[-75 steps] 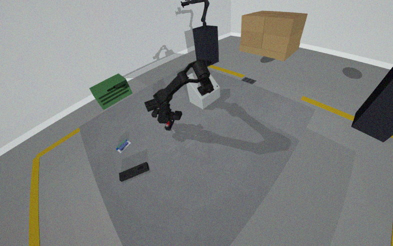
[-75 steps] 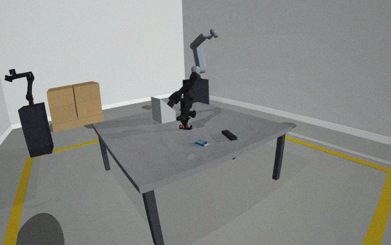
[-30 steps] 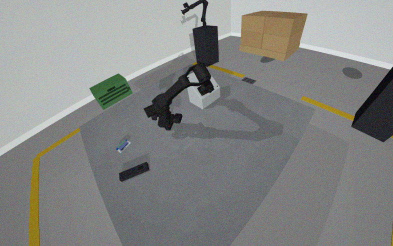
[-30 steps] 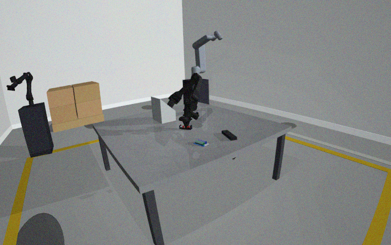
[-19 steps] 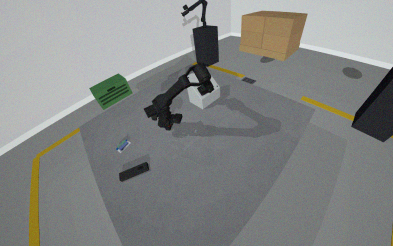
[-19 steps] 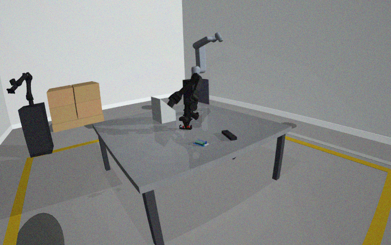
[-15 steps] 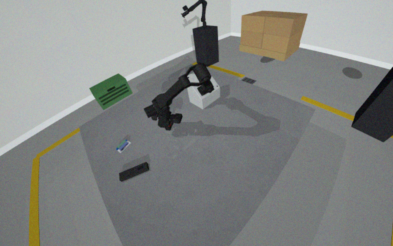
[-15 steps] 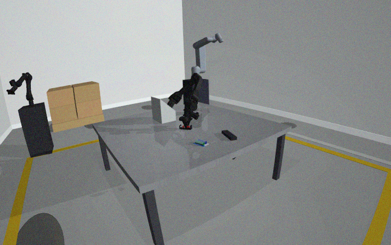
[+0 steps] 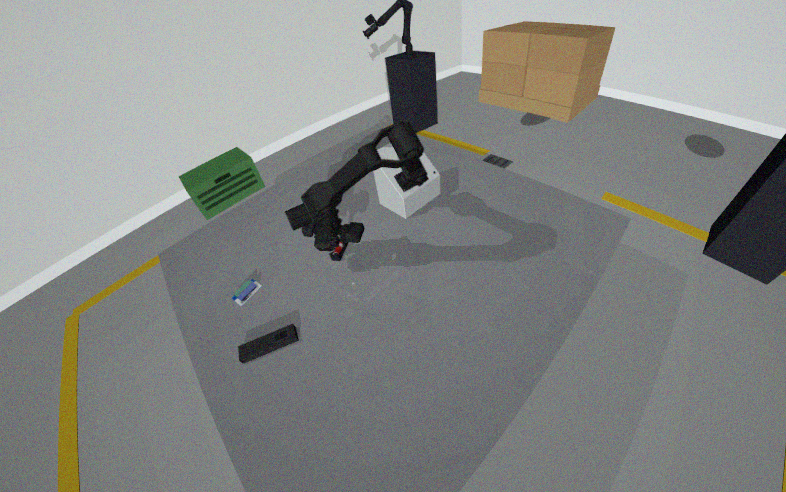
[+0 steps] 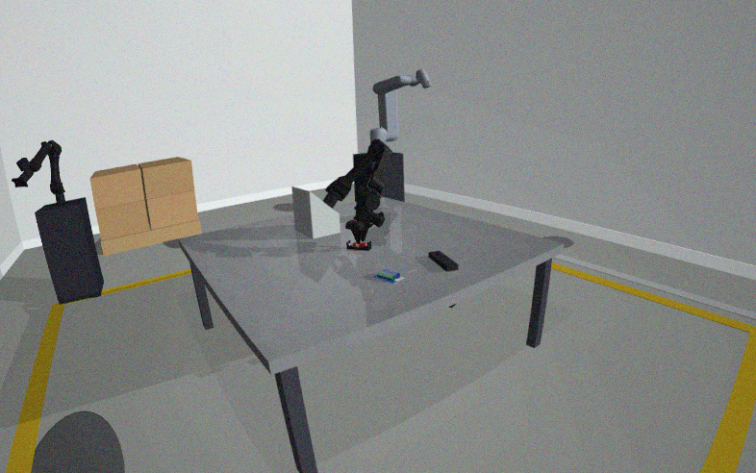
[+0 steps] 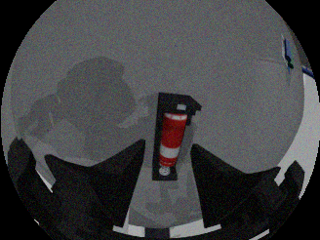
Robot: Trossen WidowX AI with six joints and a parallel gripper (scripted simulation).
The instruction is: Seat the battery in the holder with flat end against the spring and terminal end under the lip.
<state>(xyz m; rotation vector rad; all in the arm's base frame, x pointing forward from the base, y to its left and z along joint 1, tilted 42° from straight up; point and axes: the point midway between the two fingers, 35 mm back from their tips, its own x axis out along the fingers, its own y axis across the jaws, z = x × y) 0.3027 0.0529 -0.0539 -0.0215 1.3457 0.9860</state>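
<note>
Now: gripper tip 10 mm above the battery. Round my gripper tip: flat black bar 330 mm ahead, 150 mm to the left, 10 mm below; white card 320 mm ahead, 80 mm to the right, 20 mm below.
</note>
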